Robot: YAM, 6 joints.
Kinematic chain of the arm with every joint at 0, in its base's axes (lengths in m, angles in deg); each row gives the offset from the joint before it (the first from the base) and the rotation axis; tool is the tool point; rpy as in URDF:
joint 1: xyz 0 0 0.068 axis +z
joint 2: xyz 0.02 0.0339 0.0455 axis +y
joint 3: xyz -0.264 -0.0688 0 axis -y
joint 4: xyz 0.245 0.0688 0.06 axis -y
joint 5: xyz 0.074 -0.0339 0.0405 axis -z
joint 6: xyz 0.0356 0 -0.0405 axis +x
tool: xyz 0 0 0 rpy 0 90 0
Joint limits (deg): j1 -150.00..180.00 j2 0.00..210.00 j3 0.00..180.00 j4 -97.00..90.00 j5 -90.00..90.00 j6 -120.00..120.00
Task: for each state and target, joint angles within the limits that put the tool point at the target. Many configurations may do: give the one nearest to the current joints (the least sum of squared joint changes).
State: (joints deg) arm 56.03 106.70 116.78 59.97 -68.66 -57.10
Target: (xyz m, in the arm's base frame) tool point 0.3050 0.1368 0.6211
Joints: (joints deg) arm 19.44 112.02 140.79 44.22 -50.61 -57.10
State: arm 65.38 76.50 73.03 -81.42 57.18 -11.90
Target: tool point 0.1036 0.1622 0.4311
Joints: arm 66.52 70.04 91.32 -75.84 58.65 -11.90
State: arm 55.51 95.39 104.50 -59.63 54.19 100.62
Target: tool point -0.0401 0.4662 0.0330
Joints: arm 98.17 148.01 105.15 -45.45 48.27 100.62
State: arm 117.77 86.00 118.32 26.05 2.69 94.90
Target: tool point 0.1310 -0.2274 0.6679
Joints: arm 119.67 57.55 153.30 25.31 2.06 94.90
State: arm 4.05 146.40 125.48 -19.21 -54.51 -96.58
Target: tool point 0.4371 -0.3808 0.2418
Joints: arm -43.77 145.80 136.02 -13.11 -50.40 -96.58
